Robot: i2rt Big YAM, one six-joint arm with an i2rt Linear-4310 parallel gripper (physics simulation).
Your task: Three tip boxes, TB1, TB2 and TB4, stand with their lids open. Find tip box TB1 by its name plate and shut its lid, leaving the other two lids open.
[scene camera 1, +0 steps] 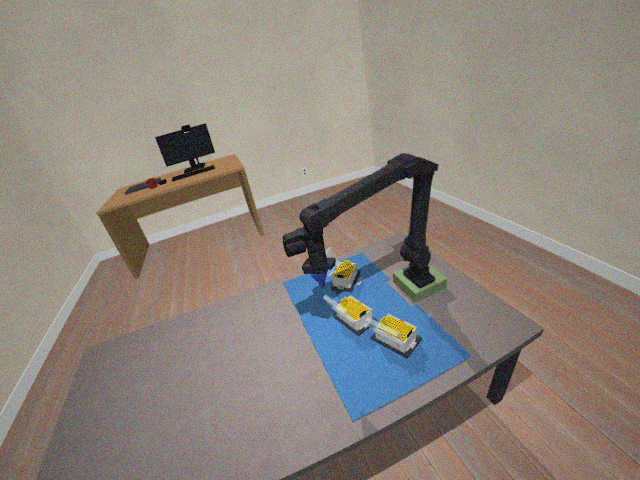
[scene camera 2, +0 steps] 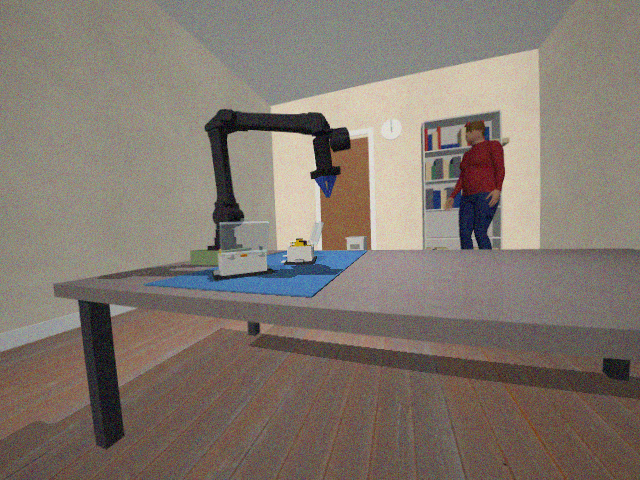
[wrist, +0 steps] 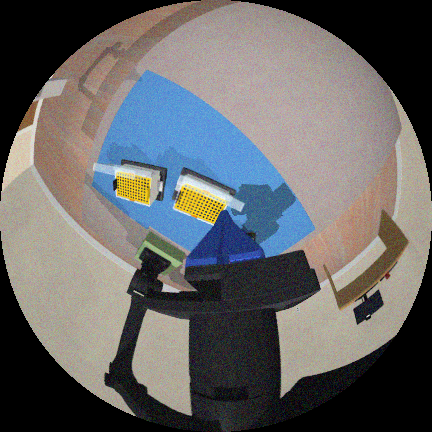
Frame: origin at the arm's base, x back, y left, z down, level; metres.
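Seen in the pictures: gripper, between the fingertips: (scene camera 1: 323, 287) (scene camera 2: 328, 197) (wrist: 224, 214); arm's base, origin of its link: (scene camera 1: 418, 277) (wrist: 154, 258).
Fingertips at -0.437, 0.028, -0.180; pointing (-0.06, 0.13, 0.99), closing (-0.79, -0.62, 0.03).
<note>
Pixels of each thing's top centre, then the offset from my fingertips to it, as dx, dy, dz. "pt": a spot on its surface instead. Level surfaces: height alone.
- middle box, centre of its top: (wrist: 198, 207) (scene camera 1: 352, 305) +0.106, -0.018, +0.156
- far box, centre of its top: (wrist: 197, 209) (scene camera 2: 297, 243) (scene camera 1: 355, 305) +0.117, -0.021, +0.165
- middle box middle lid, a spot on its surface: (scene camera 1: 330, 302) pt +0.018, -0.012, +0.089
- far box far lid, a spot on its surface: (scene camera 2: 316, 233) pt +0.030, -0.060, +0.127
- blue mat, height of its surface: dz +0.231
- grey table, height of its surface: dz +0.233
Three white tip boxes with yellow racks stand on the blue mat: a near box (scene camera 1: 397, 335) (scene camera 2: 242, 264) (wrist: 134, 187), a middle box (scene camera 1: 352, 314) (wrist: 200, 202) and a far box (scene camera 1: 344, 277) (scene camera 2: 300, 254). Clear lids stand open on the near box (near lid (scene camera 2: 245, 235)), the middle box (middle lid (scene camera 1: 330, 302)) and the far box (far lid (scene camera 2: 316, 233)). No name plate is readable, so I cannot tell which is TB1. My gripper (scene camera 1: 323, 284) (scene camera 2: 328, 195) (wrist: 224, 214) is shut and empty, its blue fingertips together, high above the boxes. It hides most of the far box in the wrist view.
The blue mat (scene camera 1: 356, 392) (scene camera 2: 305, 289) (wrist: 150, 100) lies on the grey table (scene camera 1: 206, 387) (scene camera 2: 465, 289). The arm's green base block (scene camera 1: 418, 289) (scene camera 2: 204, 257) (wrist: 160, 250) stands beside the mat. A wooden desk (scene camera 1: 180, 193) with a monitor (scene camera 1: 185, 144) and a person (scene camera 2: 480, 175) are away from the table.
</note>
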